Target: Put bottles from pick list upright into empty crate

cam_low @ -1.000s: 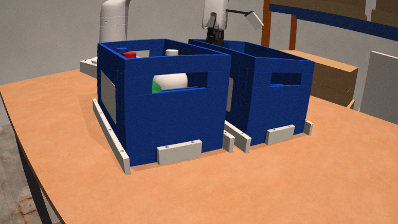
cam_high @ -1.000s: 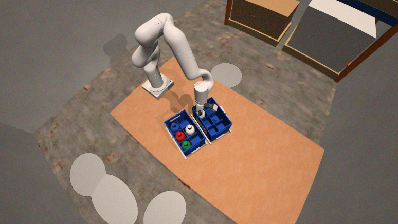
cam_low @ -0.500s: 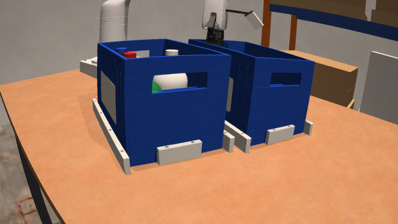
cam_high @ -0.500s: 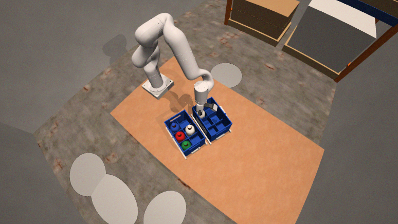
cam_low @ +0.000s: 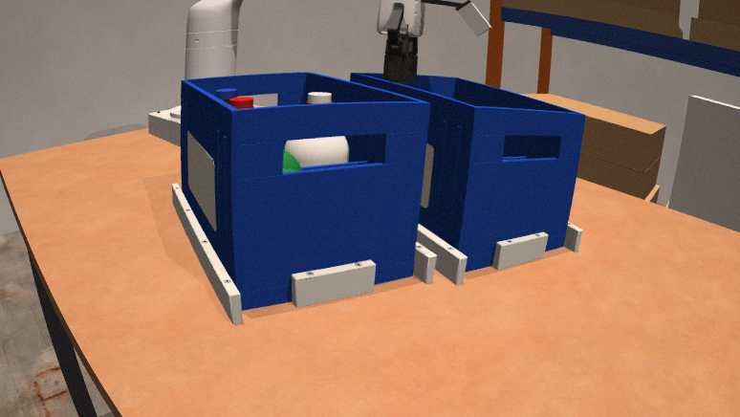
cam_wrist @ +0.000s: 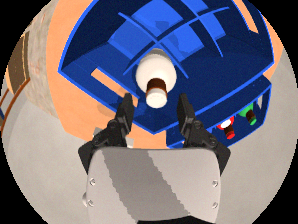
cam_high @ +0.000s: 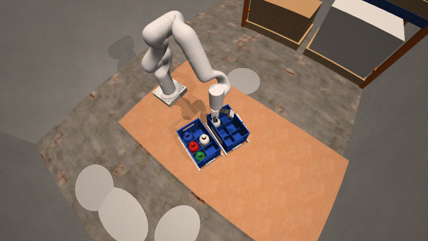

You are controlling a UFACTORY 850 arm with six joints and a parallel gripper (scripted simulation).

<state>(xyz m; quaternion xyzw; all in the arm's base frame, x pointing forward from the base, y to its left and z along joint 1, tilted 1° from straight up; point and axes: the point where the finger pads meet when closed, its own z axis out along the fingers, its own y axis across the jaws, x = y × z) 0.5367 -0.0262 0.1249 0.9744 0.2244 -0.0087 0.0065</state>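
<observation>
Right now my hand is 90 mm past the blue-label bottle, 220 mm to the left of it and 100 mm above it. From my hand the other things lie so: white-label bottle: 10 mm ahead, 160 mm to the right, 100 mm below; then pick list: 130 mm ahead, 150 mm to the left, 180 mm below; then red bottle: 20 mm behind, 250 mm to the right, 100 mm below.
</observation>
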